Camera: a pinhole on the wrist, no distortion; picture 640 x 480 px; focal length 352.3 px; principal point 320.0 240.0 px. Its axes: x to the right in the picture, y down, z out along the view. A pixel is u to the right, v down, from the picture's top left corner.
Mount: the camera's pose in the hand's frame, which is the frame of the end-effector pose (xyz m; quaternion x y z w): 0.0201 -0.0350 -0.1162 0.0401 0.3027 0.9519 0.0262
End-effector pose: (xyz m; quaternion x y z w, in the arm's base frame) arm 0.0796 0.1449 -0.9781 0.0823 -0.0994 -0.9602 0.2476
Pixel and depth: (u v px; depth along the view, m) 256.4 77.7 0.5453
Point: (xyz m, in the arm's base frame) 0.1105 -0.3225 -0.7166
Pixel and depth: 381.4 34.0 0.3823
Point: 0.2404 -0.1609 -0.8242
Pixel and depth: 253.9 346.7 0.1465
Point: 0.0273 0.1102 -0.9560
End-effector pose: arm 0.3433 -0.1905 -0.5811 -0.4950 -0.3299 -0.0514 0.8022
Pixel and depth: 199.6 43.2 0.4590
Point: 0.6449 0.1618 -0.7453
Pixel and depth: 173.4 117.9 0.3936
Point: 0.5801 0.1057 -0.6386
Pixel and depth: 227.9 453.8 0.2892
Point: 0.3241 0.0081 -0.4363
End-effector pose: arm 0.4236 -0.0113 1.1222 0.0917 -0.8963 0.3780 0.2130
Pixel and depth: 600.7 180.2 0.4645
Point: 0.5146 0.0444 0.6301
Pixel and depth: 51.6 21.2 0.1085
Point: 0.3195 0.0929 1.1699
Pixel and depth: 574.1 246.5 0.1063
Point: 0.4628 0.0270 1.0969
